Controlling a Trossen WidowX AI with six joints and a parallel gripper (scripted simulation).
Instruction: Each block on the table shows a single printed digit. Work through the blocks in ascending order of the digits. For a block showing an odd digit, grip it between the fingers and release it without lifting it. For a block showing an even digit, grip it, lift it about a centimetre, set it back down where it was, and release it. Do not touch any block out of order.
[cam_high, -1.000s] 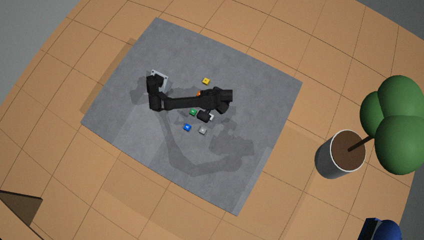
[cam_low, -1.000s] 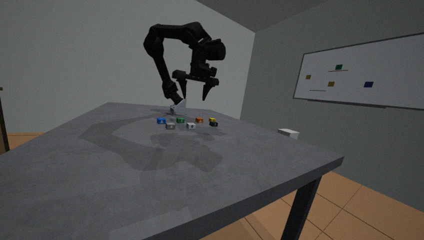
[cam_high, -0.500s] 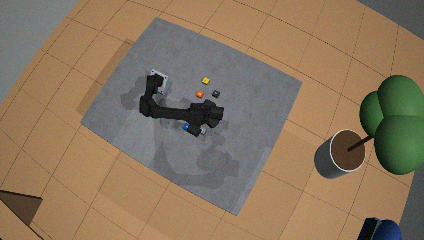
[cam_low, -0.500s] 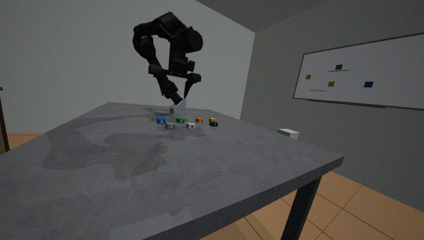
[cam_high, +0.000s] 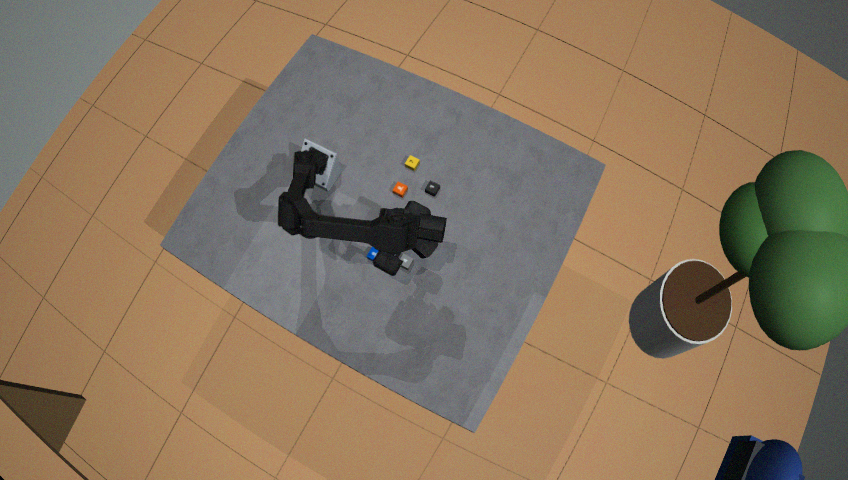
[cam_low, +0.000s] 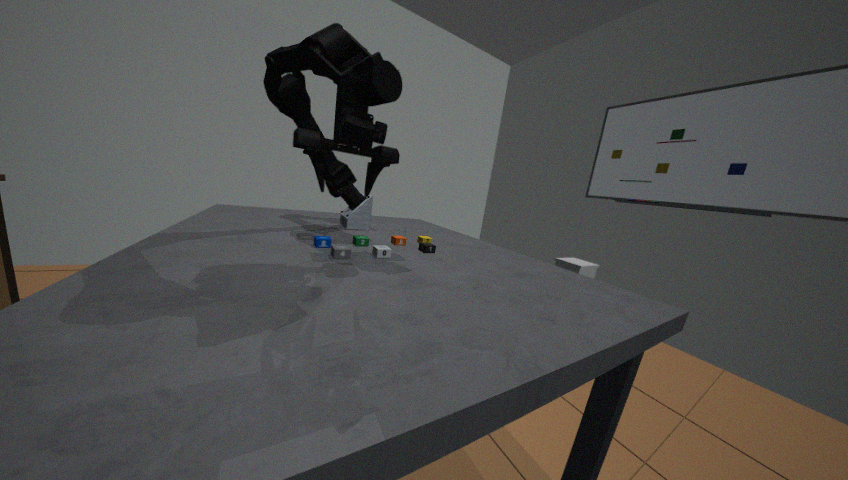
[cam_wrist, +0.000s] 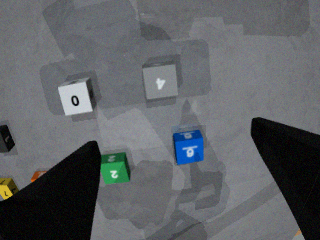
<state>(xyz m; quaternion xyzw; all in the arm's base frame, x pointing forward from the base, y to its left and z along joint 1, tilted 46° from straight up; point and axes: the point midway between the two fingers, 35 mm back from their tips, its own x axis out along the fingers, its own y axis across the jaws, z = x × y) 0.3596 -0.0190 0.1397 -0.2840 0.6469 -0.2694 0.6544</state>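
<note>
The white block marked 0 lies 120 mm below my gripper tip and 90 mm to the left of it. From my gripper tip the other things lie so: green block marked 2: 120 mm below, 100 mm behind, 70 mm to the left; grey block marked 4: 120 mm below; blue block: 120 mm below, 80 mm behind, 30 mm to the right.
</note>
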